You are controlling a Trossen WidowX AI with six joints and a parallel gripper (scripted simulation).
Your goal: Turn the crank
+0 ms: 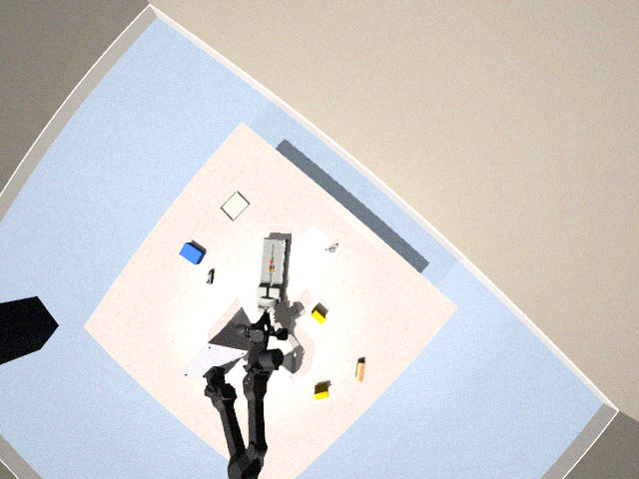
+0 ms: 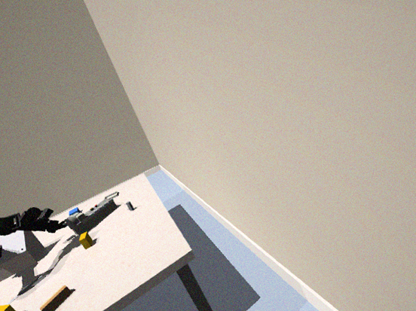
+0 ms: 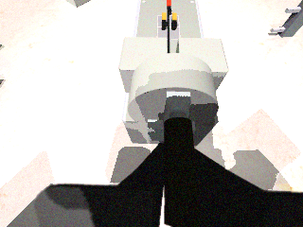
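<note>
My gripper tip is now 1 cm below the crank. The rest, counted from my gripper tip: blue block 41 cm to the left, 10 cm behind, 7 cm below; dark brown crank handle 3 cm above, 1 cm to the right, 1 cm behind; red pointer 15 cm ahead, 13 cm to the left, 1 cm below.
</note>
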